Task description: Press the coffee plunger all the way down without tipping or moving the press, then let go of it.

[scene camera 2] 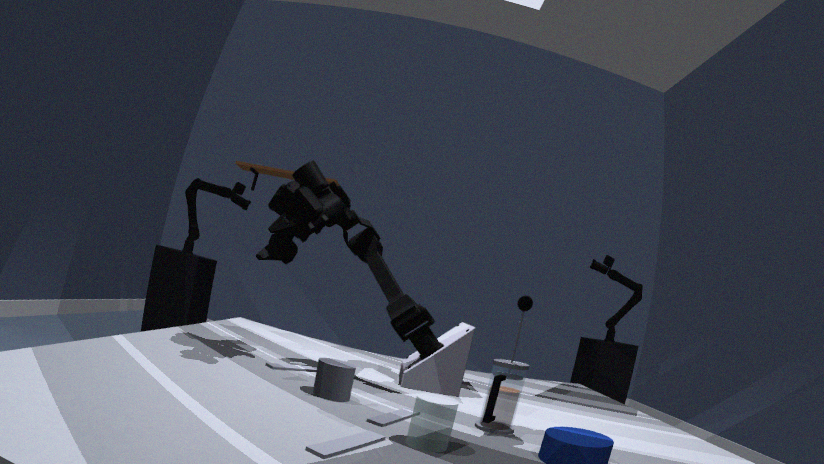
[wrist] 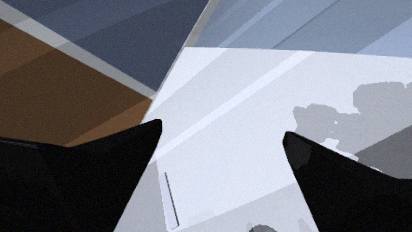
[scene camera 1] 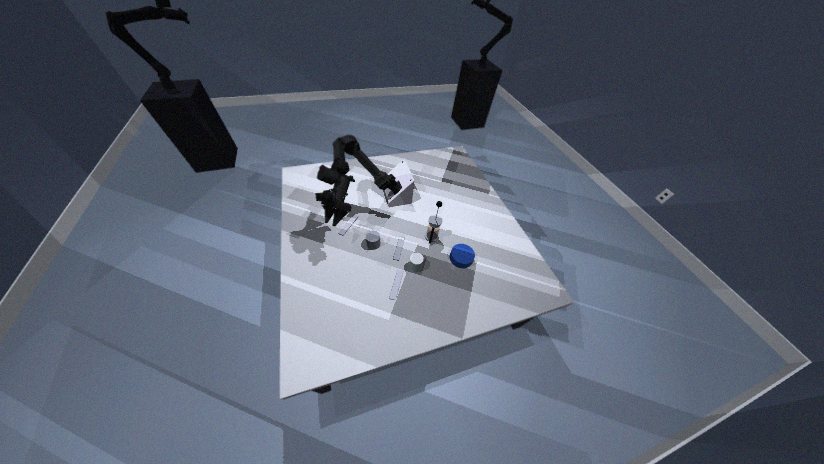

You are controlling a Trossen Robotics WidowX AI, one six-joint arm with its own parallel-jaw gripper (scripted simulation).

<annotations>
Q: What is the gripper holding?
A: Nothing.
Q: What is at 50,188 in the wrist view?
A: The gripper.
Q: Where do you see a grey cylinder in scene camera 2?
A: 334,378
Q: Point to a coffee press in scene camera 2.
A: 506,381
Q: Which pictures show the gripper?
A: Scene camera 2, the wrist view and scene camera 1: all of them.
</annotations>
